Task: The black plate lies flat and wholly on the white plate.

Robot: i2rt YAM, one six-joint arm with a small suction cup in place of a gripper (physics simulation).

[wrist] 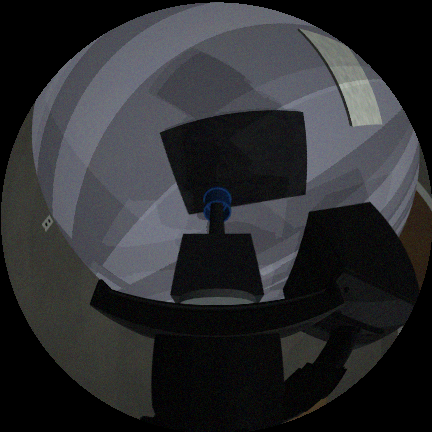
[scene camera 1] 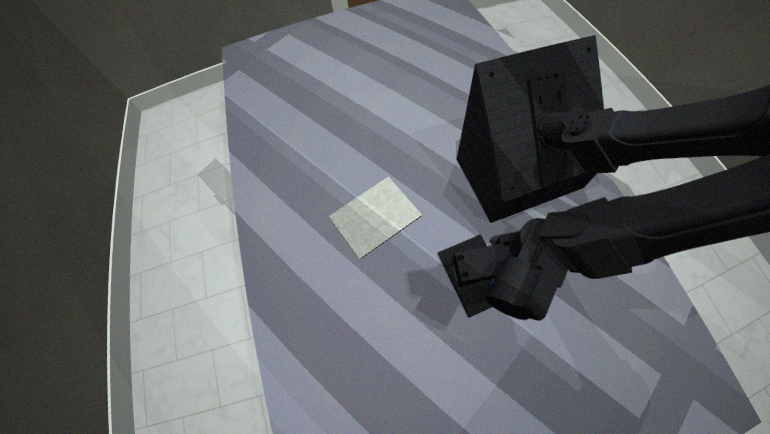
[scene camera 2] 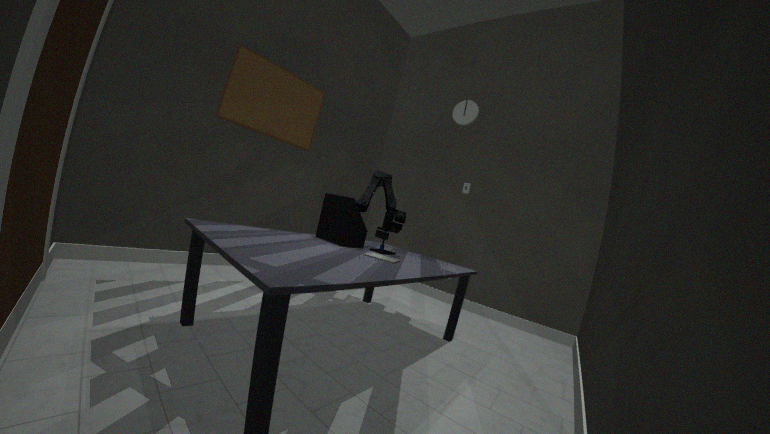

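Where they show: end effector, tool point: (wrist: pixel 216 193); arm's base, origin of the base link: (wrist: pixel 348 327) (scene camera 1: pixel 550 129) (scene camera 2: pixel 348 214).
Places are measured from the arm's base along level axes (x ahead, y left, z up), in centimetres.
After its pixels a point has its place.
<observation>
The black plate (scene camera 1: pixel 470 302) @(x 22.6, y 21.5, z -16.6 cm) (scene camera 2: pixel 374 249) @(x 18.2, y 9.8, z -16.5 cm) (wrist: pixel 250 155) @(x 19.9, y 15.9, z -16.6 cm) lies flat on the table, partly hidden under the arm's wrist in scene camera 1. The white plate (scene camera 1: pixel 374 215) @(x 34.5, y -2.4, z -17.1 cm) (scene camera 2: pixel 383 257) @(x 35.0, y -2.2, z -17.1 cm) (wrist: pixel 350 85) @(x 31.8, y -0.3, z -17.1 cm) lies flat on the table, apart from the black plate, to its upper left in scene camera 1. My gripper, a blue suction cup (scene camera 1: pixel 493 280) (scene camera 2: pixel 381 247) (wrist: pixel 217 196), points down and rests on the black plate near one long edge, shut on it. The plate shows no visible gap above the table. The cup is mostly hidden in scene camera 1.
The table (scene camera 1: pixel 334 334) @(x 49.1, y 18.9, z -17.7 cm) (scene camera 2: pixel 301 269) @(x 53.0, y -64.8, z -17.7 cm) has a striped pattern of light and shadow. A large black block-shaped arm base (scene camera 1: pixel 512 118) @(x 7.3, y -2.6, z 2.7 cm) (scene camera 2: pixel 339 221) @(x 5.3, y -10.5, z -4.7 cm) (wrist: pixel 350 240) @(x 11.7, y 3.8, z -10.8 cm) stands close to the black plate. The arm's dark links arch between the base and the cup.
</observation>
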